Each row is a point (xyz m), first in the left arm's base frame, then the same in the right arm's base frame.
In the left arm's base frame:
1: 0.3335 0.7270 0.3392
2: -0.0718 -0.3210 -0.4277
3: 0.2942 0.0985 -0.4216
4: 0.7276 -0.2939 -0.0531
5: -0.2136 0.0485 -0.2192
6: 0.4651 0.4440 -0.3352
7: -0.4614 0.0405 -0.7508
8: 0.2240 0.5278 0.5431
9: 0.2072 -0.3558 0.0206
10: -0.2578 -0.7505 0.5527
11: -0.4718 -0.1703 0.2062
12: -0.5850 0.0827 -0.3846
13: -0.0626 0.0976 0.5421
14: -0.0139 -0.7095 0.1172
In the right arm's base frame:
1: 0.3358 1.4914 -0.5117
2: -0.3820 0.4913 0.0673
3: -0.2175 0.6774 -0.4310
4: 0.3809 0.3408 -0.3516
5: -0.3444 0.9360 0.0363
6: -0.0927 0.9200 -0.7167
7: -0.9145 0.8044 -0.0058
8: 0.4612 1.4652 -0.2345
9: 0.1448 0.5399 0.0782
10: 0.3516 0.6464 0.8535
11: -0.1253 1.0513 0.5202
12: -0.6979 1.0471 0.2071
13: 0.3484 1.2397 0.2168
14: 0.1388 0.3903 0.4794

